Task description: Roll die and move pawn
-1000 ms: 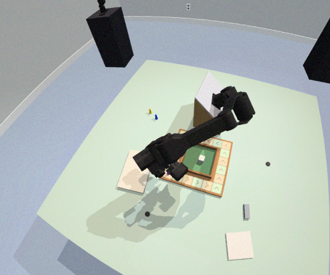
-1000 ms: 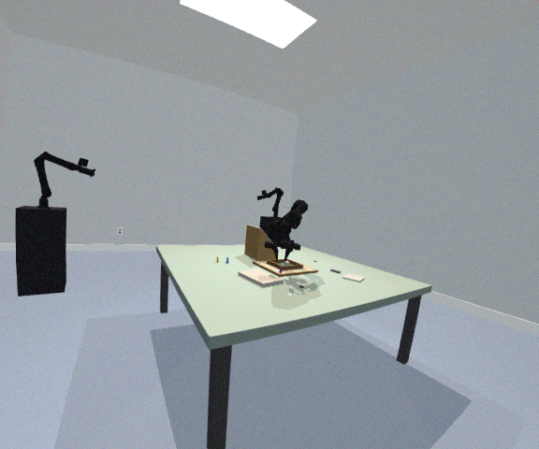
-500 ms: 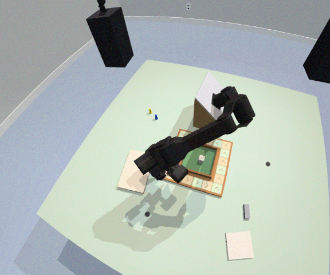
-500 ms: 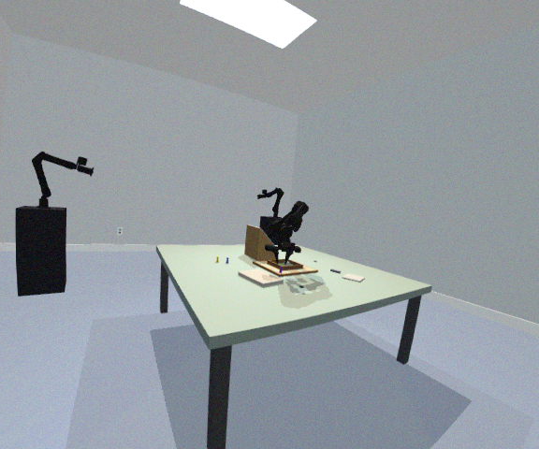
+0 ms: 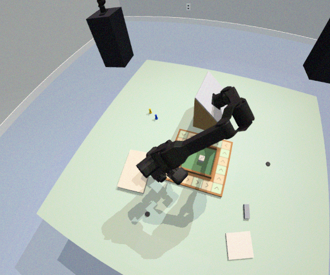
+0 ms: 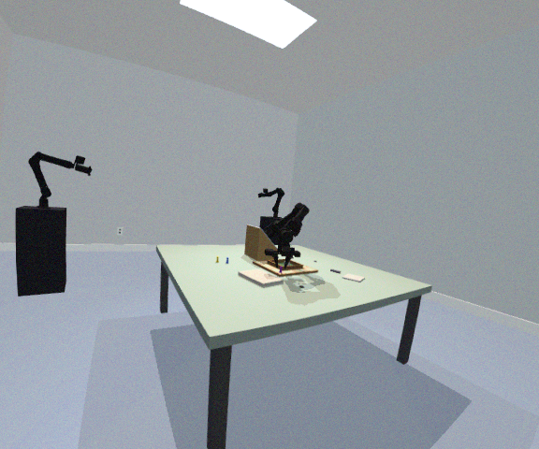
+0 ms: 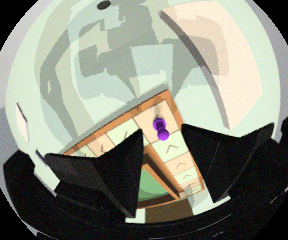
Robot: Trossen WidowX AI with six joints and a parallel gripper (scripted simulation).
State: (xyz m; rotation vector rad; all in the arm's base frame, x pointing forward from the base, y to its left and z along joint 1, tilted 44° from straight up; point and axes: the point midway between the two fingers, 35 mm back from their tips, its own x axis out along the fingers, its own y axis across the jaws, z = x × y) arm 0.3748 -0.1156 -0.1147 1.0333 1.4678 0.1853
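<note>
The purple pawn is 1 cm below my gripper tip. From my gripper tip the other things lie so: blue pawn: 31 cm behind, 15 cm to the right, 2 cm below; grey block: 10 cm ahead, 37 cm to the left, 3 cm below; white die: 10 cm behind, 14 cm to the left, 1 cm below.
</note>
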